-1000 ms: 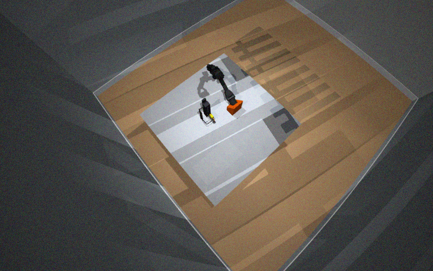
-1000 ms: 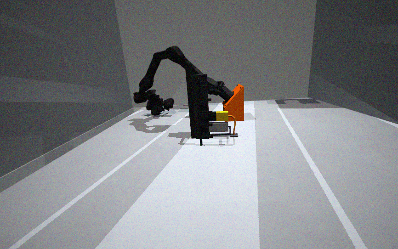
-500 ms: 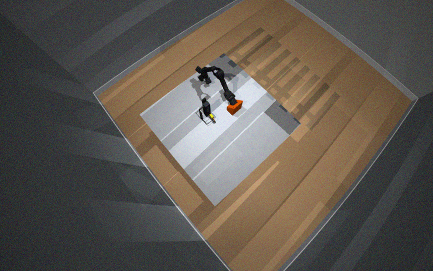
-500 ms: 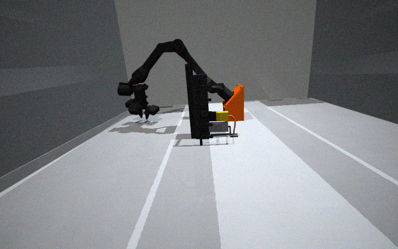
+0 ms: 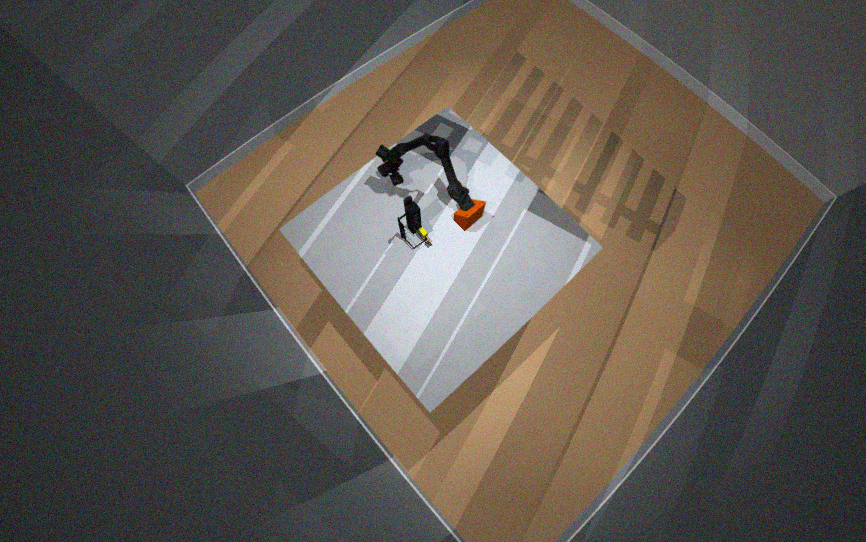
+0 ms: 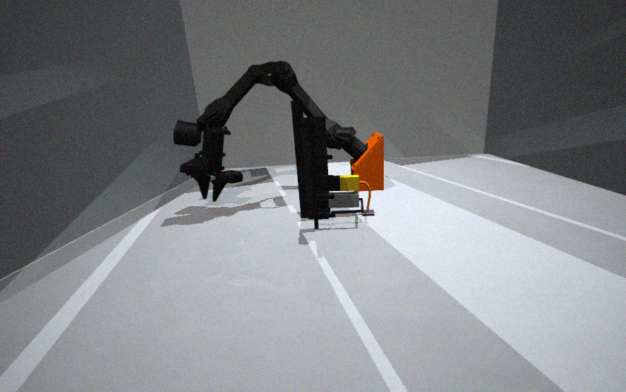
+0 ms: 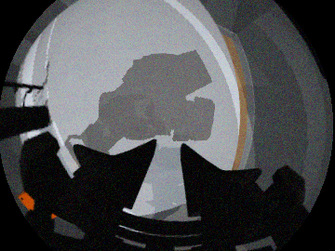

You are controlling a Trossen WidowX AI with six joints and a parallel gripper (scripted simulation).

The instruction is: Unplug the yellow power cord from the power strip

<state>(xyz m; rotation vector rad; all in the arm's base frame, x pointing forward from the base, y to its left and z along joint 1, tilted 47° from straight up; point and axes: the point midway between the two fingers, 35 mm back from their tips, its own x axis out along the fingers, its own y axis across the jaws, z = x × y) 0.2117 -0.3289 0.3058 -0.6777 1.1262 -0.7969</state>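
The yellow plug lies 410 mm to the left of my gripper tip, 70 mm ahead of it and 70 mm above it.
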